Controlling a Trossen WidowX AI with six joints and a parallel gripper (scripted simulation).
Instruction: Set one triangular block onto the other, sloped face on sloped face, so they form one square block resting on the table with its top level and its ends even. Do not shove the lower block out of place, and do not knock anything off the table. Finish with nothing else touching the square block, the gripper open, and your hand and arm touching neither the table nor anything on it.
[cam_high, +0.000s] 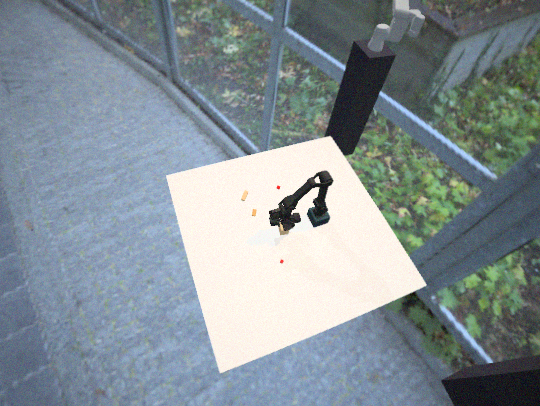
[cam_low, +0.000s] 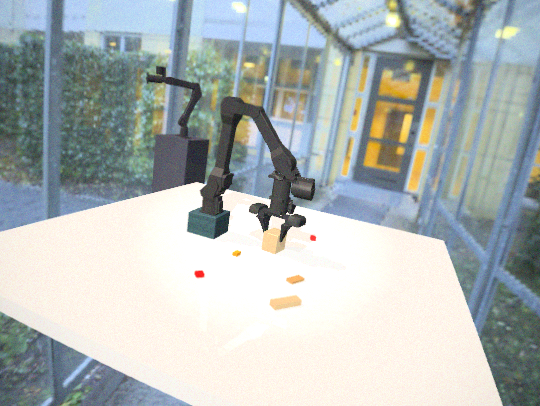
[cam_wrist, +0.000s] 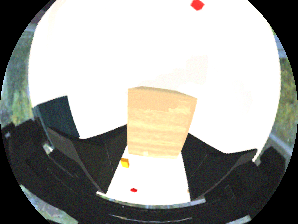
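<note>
The triangular block is 10 mm to the right of my gripper tip and 10 mm above it. Round my gripper tip: red marker: 80 mm behind, 310 mm to the right, 30 mm below; then red cube: 90 mm ahead, 210 mm to the left, 30 mm below; then orange chip: 70 mm behind, 110 mm to the right, 30 mm below.
</note>
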